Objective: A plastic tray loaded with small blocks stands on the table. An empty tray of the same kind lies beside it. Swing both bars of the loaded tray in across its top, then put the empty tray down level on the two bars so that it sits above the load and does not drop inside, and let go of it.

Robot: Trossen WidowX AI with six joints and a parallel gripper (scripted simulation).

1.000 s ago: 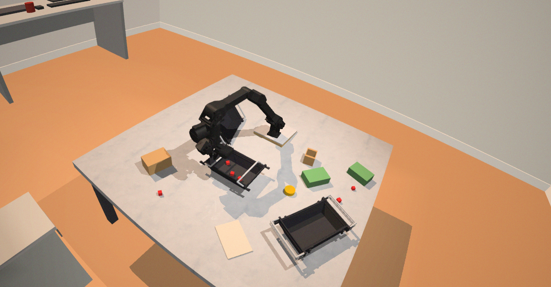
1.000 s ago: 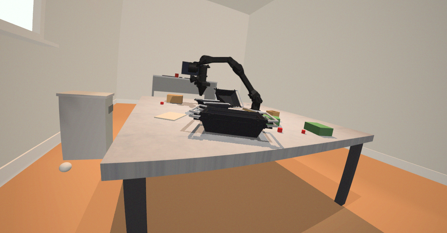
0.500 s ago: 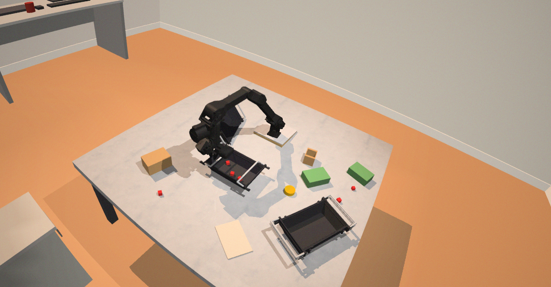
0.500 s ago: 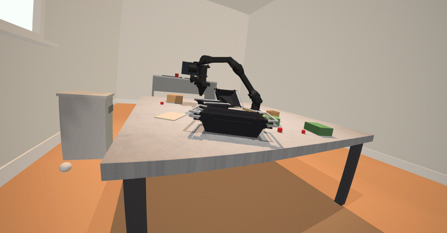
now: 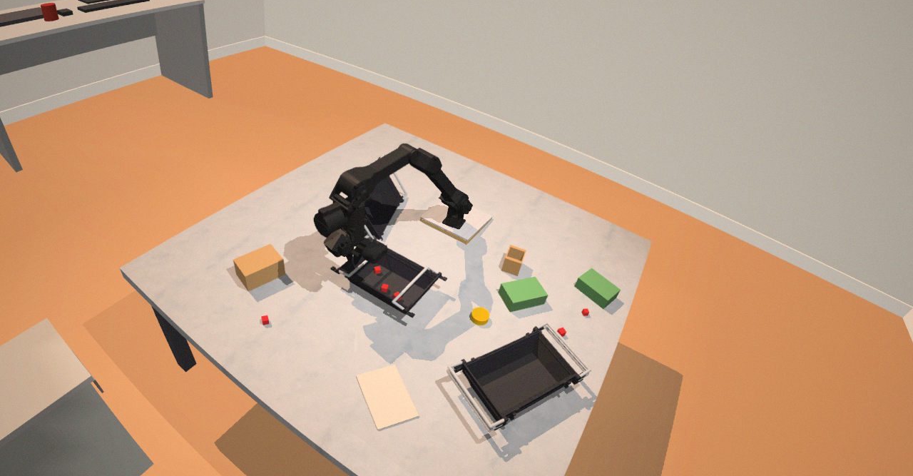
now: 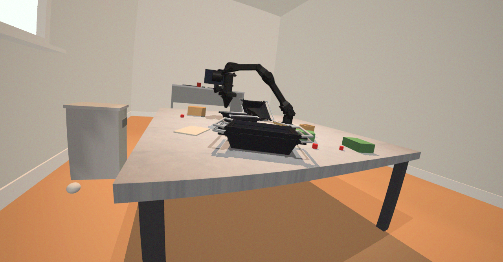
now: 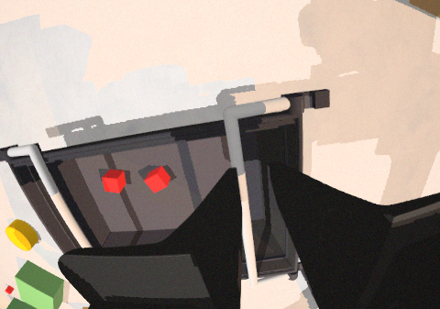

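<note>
The black tray lies 320 mm behind my gripper tip, 90 mm to the right of it and 20 mm below it. Round my gripper tip: red block: 90 mm to the left, 80 mm below, 30 mm behind; then cream sheet: 270 mm ahead, 260 mm to the left, 90 mm below; then brown box: 250 mm to the right, 110 mm ahead, 60 mm below.
</note>
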